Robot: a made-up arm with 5 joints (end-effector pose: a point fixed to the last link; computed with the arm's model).
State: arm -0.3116 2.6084 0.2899 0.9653 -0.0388
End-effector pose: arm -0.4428 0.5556 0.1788 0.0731 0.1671 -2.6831
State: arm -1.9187 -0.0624 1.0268 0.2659 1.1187
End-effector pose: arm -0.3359 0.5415 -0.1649 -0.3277 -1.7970 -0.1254
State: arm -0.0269 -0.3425 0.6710 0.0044 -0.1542
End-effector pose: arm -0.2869 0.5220 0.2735 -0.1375 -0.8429 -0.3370
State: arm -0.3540 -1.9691 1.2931 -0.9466 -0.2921
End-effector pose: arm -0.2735 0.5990 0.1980 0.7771 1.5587 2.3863
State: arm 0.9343 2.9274 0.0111 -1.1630 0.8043
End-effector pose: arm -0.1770 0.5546 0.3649 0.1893 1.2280 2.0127
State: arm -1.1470 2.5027 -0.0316 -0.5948 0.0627
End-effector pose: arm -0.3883 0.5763 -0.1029 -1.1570 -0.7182 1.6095
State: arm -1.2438 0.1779 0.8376 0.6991 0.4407
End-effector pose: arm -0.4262 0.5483 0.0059 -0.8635 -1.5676 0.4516
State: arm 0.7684 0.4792 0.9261 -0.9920 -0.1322
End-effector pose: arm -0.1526 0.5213 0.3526 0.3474 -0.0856 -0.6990
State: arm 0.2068 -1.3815 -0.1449 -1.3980 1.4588
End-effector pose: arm -0.2760 0.3893 0.1916 1.6832 0.4875 -2.2794
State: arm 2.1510 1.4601 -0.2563 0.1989 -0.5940
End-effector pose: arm 0.0311 0.6419 0.1216 1.7080 1.3977 0.5464
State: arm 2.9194 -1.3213 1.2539 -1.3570 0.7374
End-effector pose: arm 0.0768 0.6028 -0.0784 -1.6311 0.8454 -0.8391
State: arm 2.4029 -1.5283 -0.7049 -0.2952 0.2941
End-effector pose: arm -0.0163 0.3353 0.1333 1.5563 -1.8206 1.5704
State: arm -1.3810 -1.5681 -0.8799 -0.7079 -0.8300
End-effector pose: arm -0.1849 0.3925 -0.0350 0.9336 -0.3191 -1.8378
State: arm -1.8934 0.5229 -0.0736 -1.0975 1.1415
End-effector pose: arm -0.2513 0.5626 0.0044 0.5168 -0.7110 0.0011
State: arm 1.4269 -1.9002 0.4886 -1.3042 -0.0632
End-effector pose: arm 0.0374 0.4811 0.2170 -2.0731 -0.5851 -1.9452
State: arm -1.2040 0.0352 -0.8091 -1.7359 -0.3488
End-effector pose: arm -0.1677 0.5860 0.0755 0.0205 -0.5584 -1.7800
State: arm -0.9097 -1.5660 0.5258 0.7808 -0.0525
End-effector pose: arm -0.4024 0.4581 0.0916 -0.1396 -1.0992 -0.9595
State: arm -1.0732 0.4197 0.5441 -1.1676 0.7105
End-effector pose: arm -0.3751 0.5227 0.0584 0.8000 -0.7626 -0.0910
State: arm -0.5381 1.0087 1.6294 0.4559 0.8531
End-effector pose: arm -0.4734 0.4128 0.1240 -0.3939 -1.4158 1.1670
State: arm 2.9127 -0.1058 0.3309 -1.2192 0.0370
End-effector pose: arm -0.0036 0.5388 -0.1011 -1.6320 2.1129 -0.4622
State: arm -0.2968 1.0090 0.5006 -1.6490 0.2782
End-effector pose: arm -0.3545 0.5490 0.2069 0.6532 -0.1508 -0.4341
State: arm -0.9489 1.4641 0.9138 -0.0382 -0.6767
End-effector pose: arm -0.3883 0.4796 0.0331 0.6307 -1.9567 1.6342
